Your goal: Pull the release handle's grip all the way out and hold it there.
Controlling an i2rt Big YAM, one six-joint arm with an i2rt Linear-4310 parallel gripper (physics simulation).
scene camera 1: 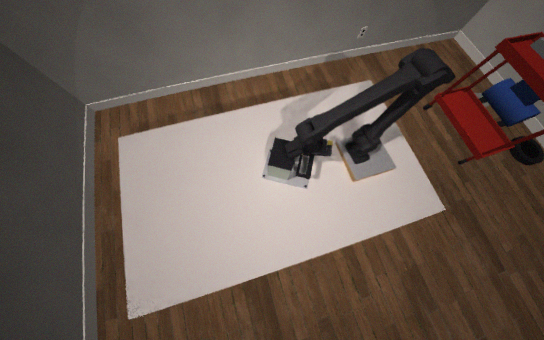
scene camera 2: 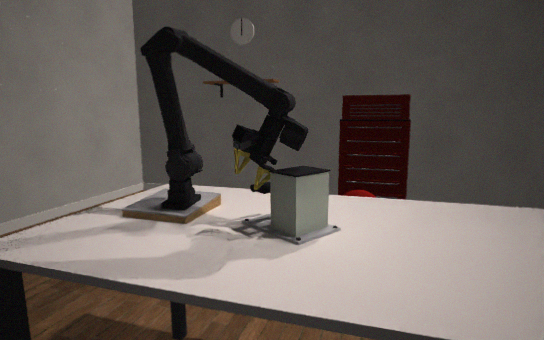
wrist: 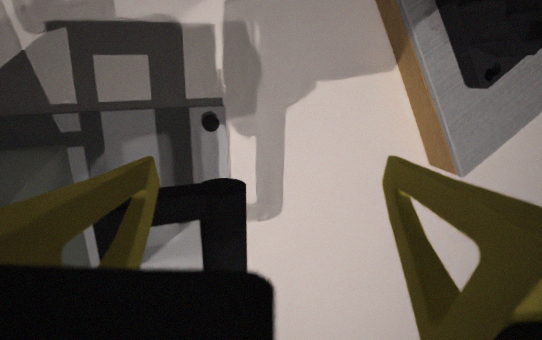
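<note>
The release handle's grip (scene camera 1: 311, 167) (scene camera 2: 260, 188) (wrist: 224, 230) is a black rectangular loop beside a pale green box (scene camera 1: 280, 172) (scene camera 2: 299, 202) with a black top. The box stands on a grey base plate (scene camera 1: 295, 183) (scene camera 2: 320, 233) (wrist: 204, 160). My gripper (scene camera 2: 248, 181) (wrist: 270, 169) is open, its yellow fingers wide apart and pointing down on the grip's side of the box. In the wrist view the left finger overlaps the loop, and the loop's outer bar shows between the two fingers; the space right of that bar is empty. Whether the left finger touches the loop is unclear. The arm partly hides the grip from above.
The arm's own grey-topped wooden base (scene camera 1: 375, 162) (scene camera 2: 145, 206) (wrist: 480, 125) stands on the white table (scene camera 1: 200, 225) (scene camera 2: 410, 270), on the far side of the grip from the box. A red cart (scene camera 1: 470, 125) and a red tool cabinet (scene camera 2: 375, 162) stand beyond the table.
</note>
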